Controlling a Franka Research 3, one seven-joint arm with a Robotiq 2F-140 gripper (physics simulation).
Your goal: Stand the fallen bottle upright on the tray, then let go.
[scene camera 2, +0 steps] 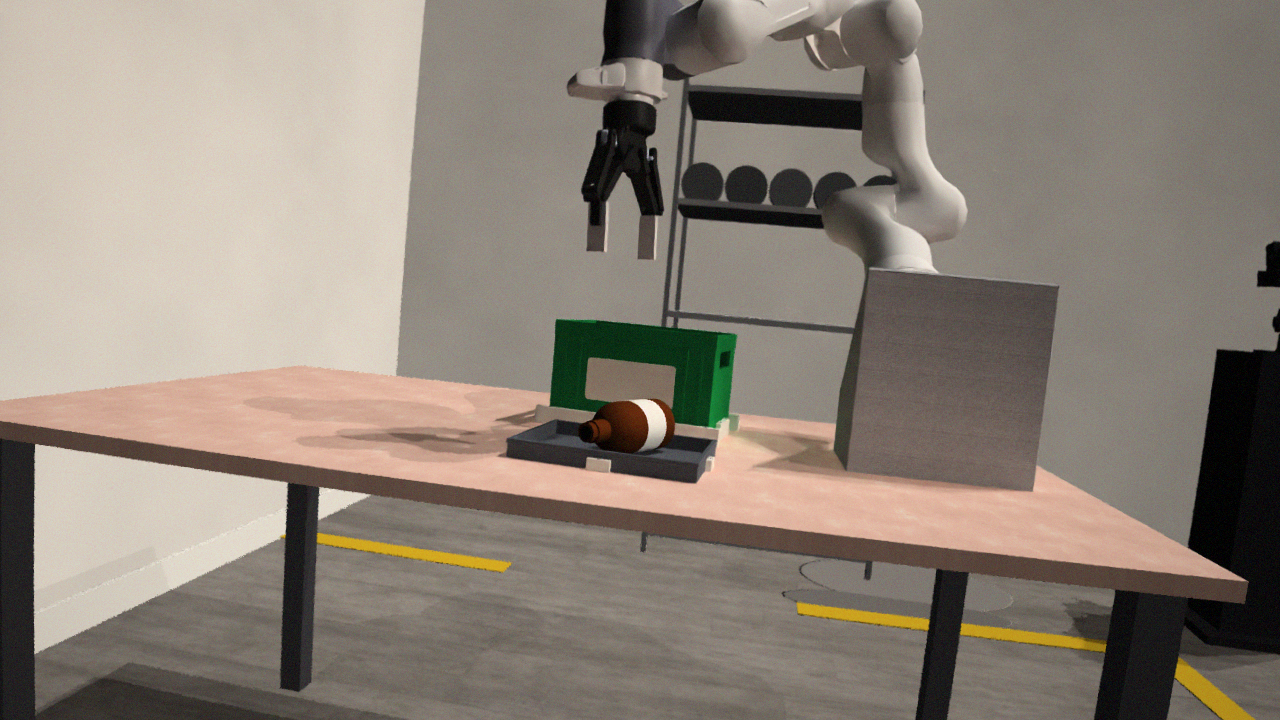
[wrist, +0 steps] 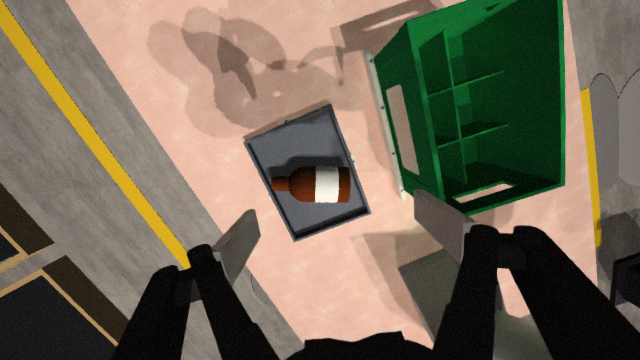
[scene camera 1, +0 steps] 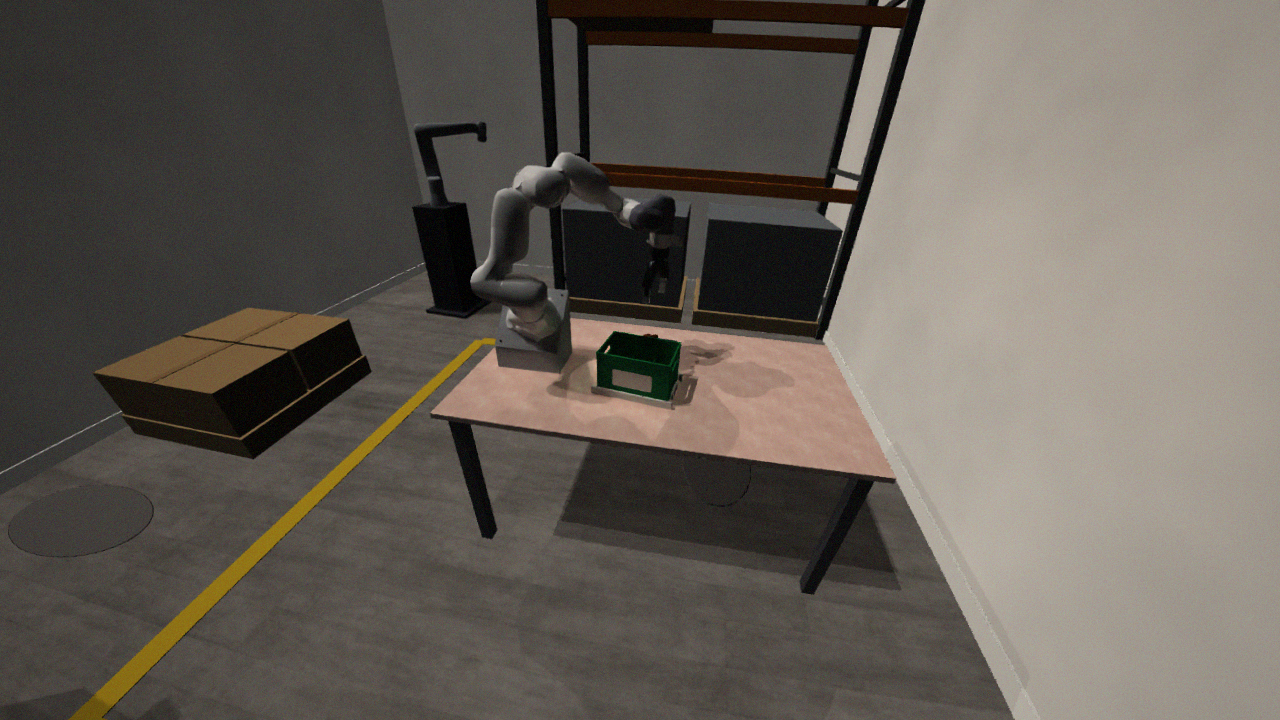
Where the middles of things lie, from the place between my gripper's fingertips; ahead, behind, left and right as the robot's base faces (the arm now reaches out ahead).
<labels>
I see my gripper 40 mm past the brown bottle [scene camera 2: 632,426], 40 mm to the right of it and 240 mm above it.
</labels>
